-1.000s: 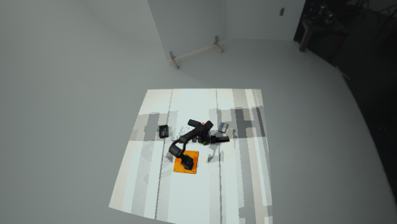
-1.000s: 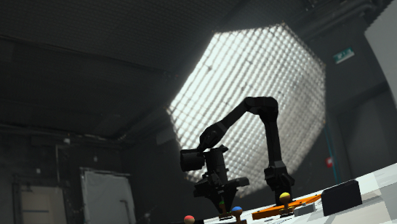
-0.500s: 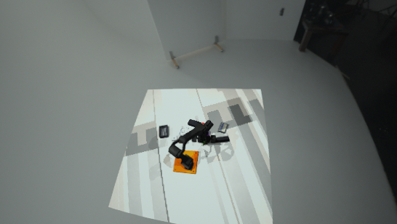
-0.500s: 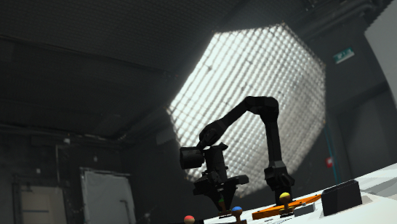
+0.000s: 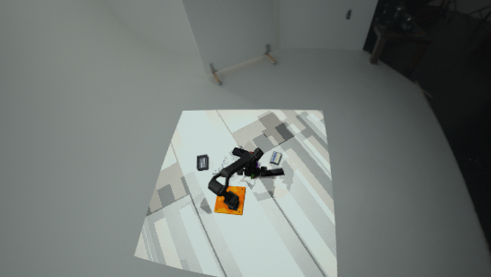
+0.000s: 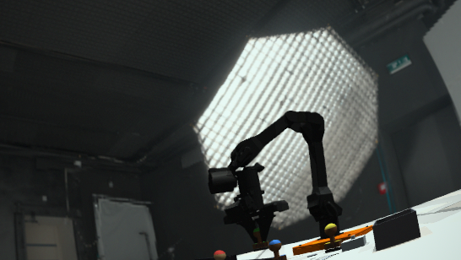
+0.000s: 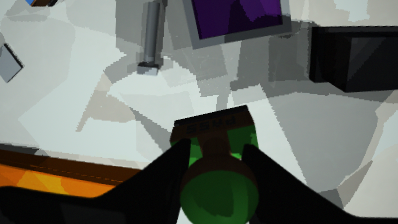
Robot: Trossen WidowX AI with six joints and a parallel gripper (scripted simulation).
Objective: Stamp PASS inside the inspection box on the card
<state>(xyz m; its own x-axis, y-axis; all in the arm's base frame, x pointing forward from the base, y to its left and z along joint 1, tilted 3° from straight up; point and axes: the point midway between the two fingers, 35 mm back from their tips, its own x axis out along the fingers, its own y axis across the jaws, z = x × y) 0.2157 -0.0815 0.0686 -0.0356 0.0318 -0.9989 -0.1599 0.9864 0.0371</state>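
Now: gripper tip 9 cm short of the purple ink pad, 6 cm above it and 2 cm to the right of it. From my gripper tip the other things lie so: green-knobbed stamp right at my gripper tip; grey bolt 6 cm below, 5 cm to the left, 2 cm ahead; blue-knobbed stamp 12 cm to the left, 6 cm ahead, 4 cm below.
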